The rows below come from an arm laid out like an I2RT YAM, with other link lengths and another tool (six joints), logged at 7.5 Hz.
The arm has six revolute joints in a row. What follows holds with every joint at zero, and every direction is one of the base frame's.
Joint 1 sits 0.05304 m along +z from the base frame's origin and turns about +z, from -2.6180 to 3.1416 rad.
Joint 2 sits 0.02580 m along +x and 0.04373 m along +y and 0.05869 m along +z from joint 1 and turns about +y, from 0.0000 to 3.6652 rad.
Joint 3 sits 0.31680 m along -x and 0.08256 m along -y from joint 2 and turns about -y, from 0.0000 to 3.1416 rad.
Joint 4 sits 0.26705 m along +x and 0.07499 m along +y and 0.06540 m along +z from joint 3 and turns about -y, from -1.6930 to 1.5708 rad.
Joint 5 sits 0.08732 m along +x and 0.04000 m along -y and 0.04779 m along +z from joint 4 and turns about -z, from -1.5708 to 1.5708 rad.
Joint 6 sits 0.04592 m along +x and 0.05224 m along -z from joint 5 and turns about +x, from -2.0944 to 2.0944 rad.
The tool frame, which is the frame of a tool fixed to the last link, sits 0.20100 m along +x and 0.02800 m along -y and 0.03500 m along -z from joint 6; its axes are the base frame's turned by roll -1.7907, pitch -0.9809 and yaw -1.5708 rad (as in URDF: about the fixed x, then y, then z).
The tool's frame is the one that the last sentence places.
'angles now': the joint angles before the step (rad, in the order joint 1, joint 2, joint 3, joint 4, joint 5, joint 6). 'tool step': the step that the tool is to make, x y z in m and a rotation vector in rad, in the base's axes. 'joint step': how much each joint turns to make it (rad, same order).
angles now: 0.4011 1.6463 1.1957 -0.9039 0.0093 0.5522
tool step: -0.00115 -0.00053 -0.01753 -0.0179 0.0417 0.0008
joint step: 0.0000 0.0561 0.0001 0.0106 0.0000 -0.0008
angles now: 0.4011 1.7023 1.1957 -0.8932 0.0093 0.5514
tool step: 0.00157 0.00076 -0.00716 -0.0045 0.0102 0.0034
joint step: 0.0004 0.0230 0.0001 0.0118 -0.0003 -0.0030
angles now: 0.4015 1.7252 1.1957 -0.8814 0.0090 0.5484
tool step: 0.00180 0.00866 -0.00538 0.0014 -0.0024 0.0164
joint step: 0.0206 0.0172 0.0000 0.0199 0.0004 0.0042
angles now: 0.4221 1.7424 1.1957 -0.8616 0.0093 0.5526
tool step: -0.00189 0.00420 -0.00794 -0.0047 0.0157 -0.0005
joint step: 0.0114 0.0244 -0.0003 0.0084 -0.0004 0.0121
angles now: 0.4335 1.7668 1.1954 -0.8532 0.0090 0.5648
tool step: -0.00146 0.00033 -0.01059 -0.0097 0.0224 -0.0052
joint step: 0.0019 0.0328 0.0000 0.0084 0.0003 0.0072
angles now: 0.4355 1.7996 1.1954 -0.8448 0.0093 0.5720
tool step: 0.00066 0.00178 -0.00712 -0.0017 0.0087 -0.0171
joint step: 0.0015 0.0214 -0.0005 0.0130 0.0001 0.0187
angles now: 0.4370 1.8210 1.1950 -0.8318 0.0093 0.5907
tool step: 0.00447 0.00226 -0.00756 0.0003 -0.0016 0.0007
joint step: 0.0007 0.0224 -0.0001 0.0241 0.0004 0.0000
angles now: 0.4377 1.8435 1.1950 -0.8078 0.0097 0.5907
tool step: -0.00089 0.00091 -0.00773 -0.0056 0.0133 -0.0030
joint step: 0.0027 0.0233 0.0000 0.0088 0.0000 0.0057
